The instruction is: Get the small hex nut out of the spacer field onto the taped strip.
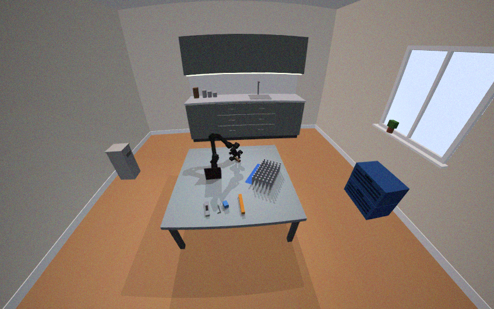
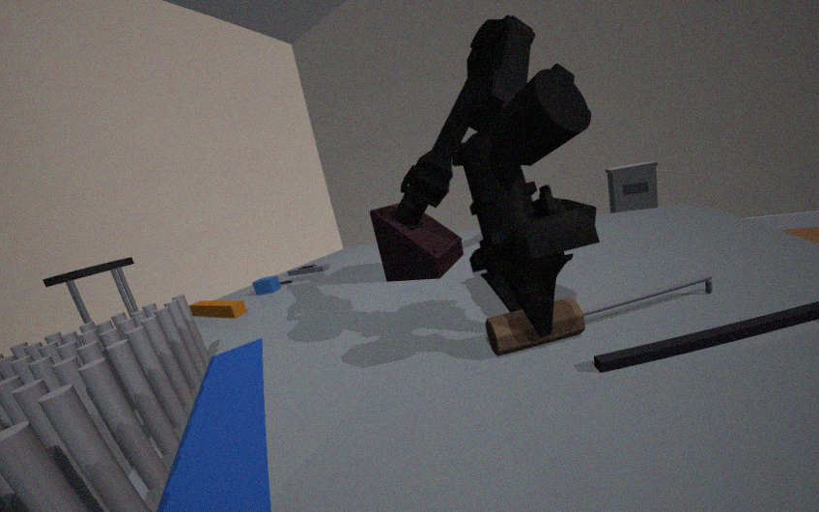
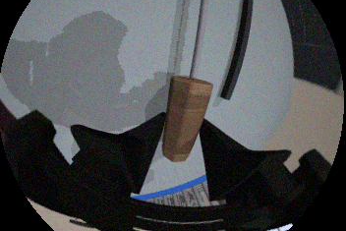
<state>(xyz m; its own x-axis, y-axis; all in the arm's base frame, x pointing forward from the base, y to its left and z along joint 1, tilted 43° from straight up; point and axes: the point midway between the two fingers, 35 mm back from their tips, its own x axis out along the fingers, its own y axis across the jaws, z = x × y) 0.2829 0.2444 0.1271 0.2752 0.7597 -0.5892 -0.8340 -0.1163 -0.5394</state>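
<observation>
Now: the hook tool 90 mm to the left of my gripper tip and 50 mm behind it. The rest, counted from my gripper tip: hex nut 340 mm to the right, 320 mm ahead, 10 mm below; then blue taped strip 290 mm to the right, 170 mm ahead, 10 mm below; then orange block 720 mm to the right, 50 mm behind.
</observation>
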